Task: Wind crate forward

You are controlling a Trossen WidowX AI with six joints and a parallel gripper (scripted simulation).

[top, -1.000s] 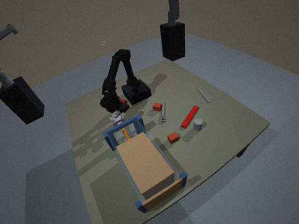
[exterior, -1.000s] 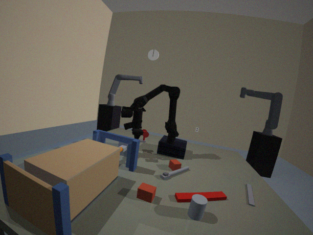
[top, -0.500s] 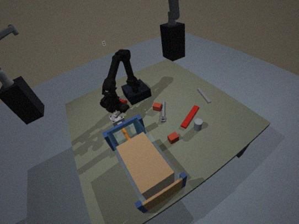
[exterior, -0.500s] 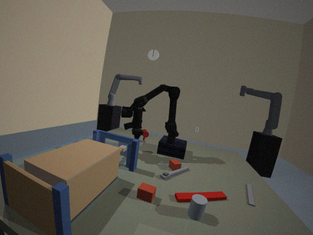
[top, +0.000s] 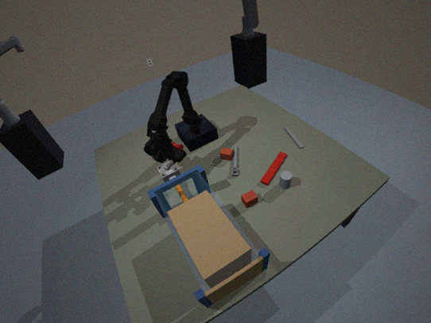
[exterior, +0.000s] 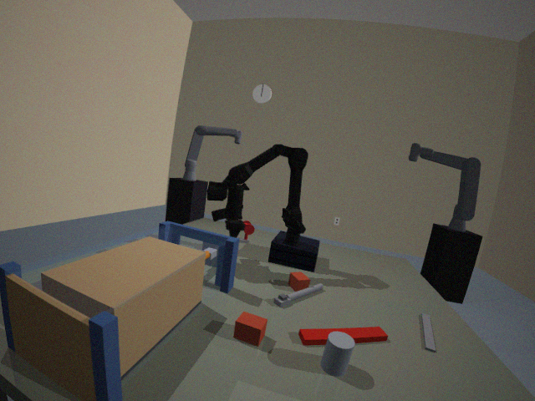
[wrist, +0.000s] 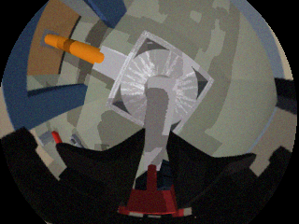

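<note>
My gripper tip is 2 cm below the winch handle, 1 cm to the right of it and 1 cm past it. The rest, counted from my gripper tip: hand winch (6 cm below, 5 cm to the right, 1 cm ahead); red knob (5 cm to the left, 5 cm above, 2 cm behind); red bar (43 cm to the left, 28 cm ahead, 8 cm below).
</note>
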